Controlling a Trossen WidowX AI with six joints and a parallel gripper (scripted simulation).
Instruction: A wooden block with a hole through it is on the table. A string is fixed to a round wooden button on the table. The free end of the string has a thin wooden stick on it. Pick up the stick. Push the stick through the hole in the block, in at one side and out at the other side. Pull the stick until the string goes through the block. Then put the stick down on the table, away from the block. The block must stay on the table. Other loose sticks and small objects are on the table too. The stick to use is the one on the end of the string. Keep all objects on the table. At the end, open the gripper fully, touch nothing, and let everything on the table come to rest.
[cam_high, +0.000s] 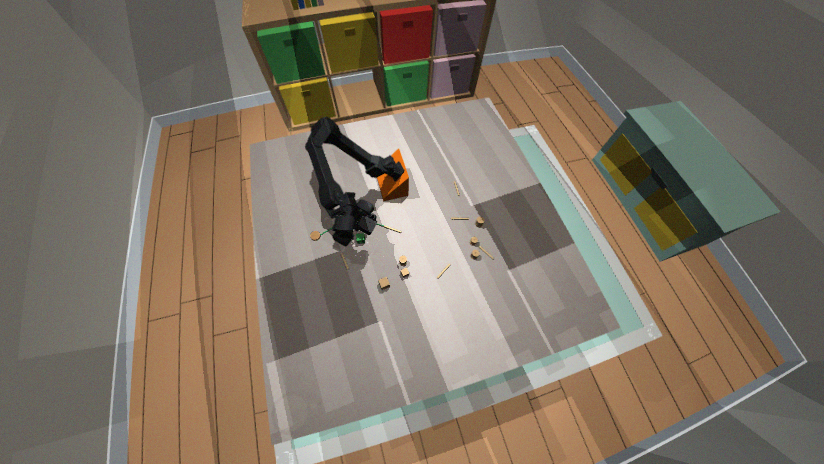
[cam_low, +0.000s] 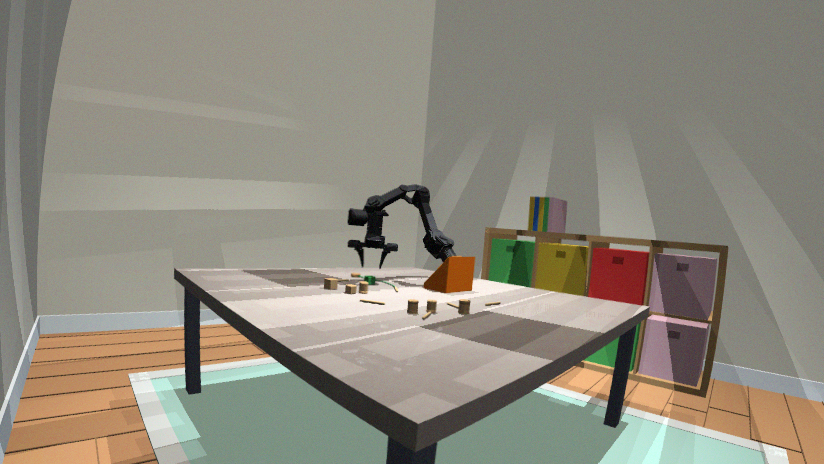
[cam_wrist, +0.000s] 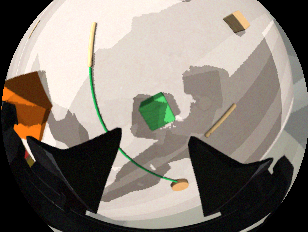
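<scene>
Now: gripper tip 10 mm short of the green block, 10 mm to the right of it and 50 mm above it. Round my gripper tip: round wooden button (80 mm behind, 160 mm to the right, 50 mm below); loose stick (60 mm ahead, 90 mm to the right, 60 mm below); thin wooden stick (130 mm to the left, 60 mm below).
</scene>
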